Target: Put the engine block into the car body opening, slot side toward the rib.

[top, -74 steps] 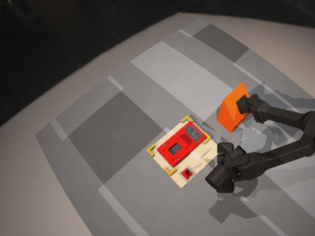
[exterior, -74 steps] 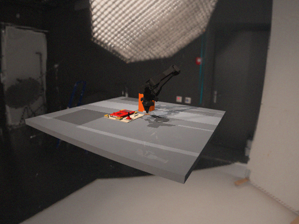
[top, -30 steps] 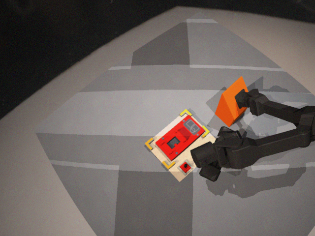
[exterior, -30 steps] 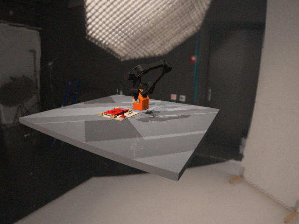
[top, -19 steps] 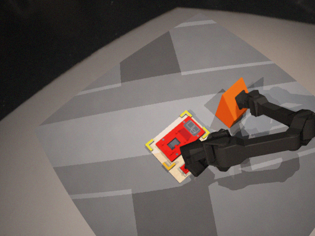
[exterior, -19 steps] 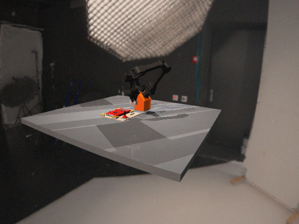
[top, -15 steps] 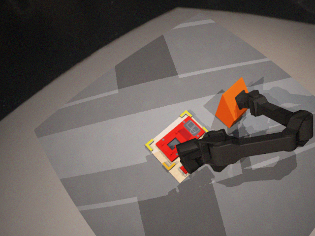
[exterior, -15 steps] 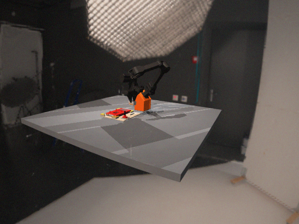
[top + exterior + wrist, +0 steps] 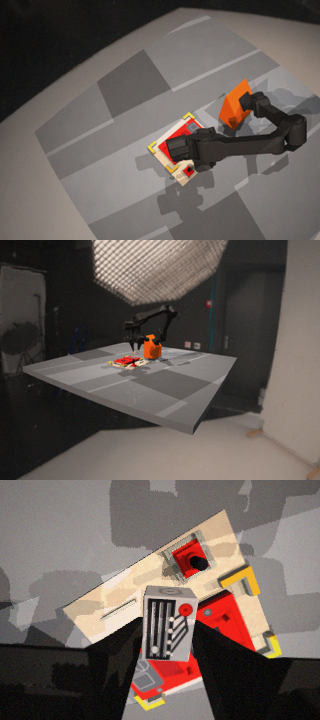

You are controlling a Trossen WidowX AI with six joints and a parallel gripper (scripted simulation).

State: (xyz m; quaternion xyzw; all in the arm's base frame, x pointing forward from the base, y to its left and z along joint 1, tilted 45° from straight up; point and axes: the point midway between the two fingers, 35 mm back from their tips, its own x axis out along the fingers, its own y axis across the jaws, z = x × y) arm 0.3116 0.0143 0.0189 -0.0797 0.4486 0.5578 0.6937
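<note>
My gripper tip is 90 mm above the beige board, 80 mm to the left of it and 10 mm past it. From my gripper tip the other things lie so: engine block 10 mm below.
</note>
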